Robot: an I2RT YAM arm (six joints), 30 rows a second.
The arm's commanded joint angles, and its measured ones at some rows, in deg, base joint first. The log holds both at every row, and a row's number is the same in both.
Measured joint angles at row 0: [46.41 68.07 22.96 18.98 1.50 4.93]
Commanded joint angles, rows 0 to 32: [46.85 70.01 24.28 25.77 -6.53 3.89]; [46.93 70.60 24.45 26.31 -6.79 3.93]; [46.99 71.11 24.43 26.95 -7.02 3.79]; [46.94 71.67 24.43 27.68 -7.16 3.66]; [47.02 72.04 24.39 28.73 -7.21 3.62]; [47.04 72.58 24.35 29.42 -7.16 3.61]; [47.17 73.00 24.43 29.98 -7.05 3.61]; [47.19 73.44 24.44 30.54 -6.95 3.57]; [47.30 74.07 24.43 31.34 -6.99 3.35]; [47.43 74.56 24.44 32.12 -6.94 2.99]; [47.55 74.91 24.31 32.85 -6.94 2.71]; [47.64 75.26 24.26 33.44 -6.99 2.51]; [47.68 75.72 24.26 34.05 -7.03 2.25]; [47.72 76.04 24.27 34.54 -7.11 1.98]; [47.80 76.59 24.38 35.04 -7.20 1.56]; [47.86 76.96 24.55 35.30 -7.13 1.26]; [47.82 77.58 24.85 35.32 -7.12 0.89]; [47.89 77.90 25.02 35.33 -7.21 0.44]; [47.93 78.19 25.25 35.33 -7.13 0.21]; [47.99 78.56 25.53 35.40 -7.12 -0.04]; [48.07 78.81 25.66 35.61 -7.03 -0.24]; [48.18 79.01 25.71 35.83 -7.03 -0.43]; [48.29 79.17 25.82 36.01 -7.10 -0.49]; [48.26 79.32 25.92 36.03 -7.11 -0.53]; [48.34 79.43 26.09 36.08 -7.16 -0.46]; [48.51 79.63 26.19 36.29 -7.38 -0.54]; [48.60 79.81 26.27 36.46 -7.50 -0.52]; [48.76 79.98 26.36 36.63 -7.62 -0.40]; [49.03 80.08 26.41 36.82 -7.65 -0.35]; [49.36 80.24 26.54 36.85 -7.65 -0.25]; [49.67 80.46 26.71 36.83 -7.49 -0.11]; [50.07 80.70 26.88 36.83 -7.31 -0.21]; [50.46 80.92 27.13 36.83 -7.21 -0.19]
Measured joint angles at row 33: [48.71 80.66 25.89 31.53 5.32 2.22]
